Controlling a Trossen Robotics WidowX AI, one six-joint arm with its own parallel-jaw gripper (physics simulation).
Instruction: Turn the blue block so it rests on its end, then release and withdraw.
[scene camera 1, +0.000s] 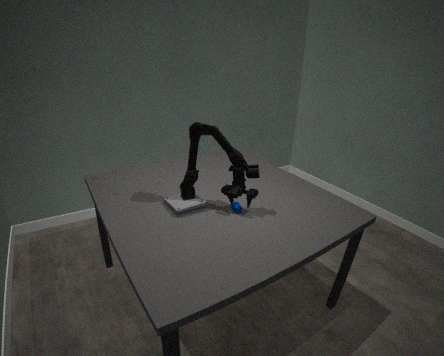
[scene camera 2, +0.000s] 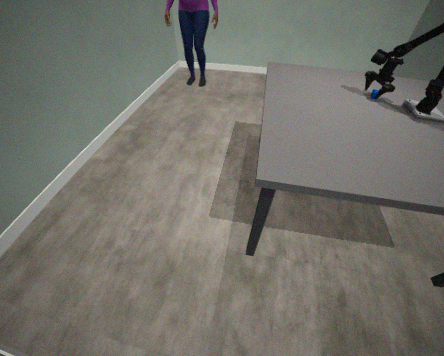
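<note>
The small blue block is on the grey table, under my gripper. Its pose is too small to read surely, and I cannot tell whether it rests on its end. My gripper points down with its two fingers spread wide. It is open and holds nothing. The fingertips are low over the table, and the block shows between them or close beside them in both views.
The grey table carries my arm's pale base plate, to the left of the block in scene camera 1. A person in a purple top and blue trousers stands beyond the table in scene camera 2.
</note>
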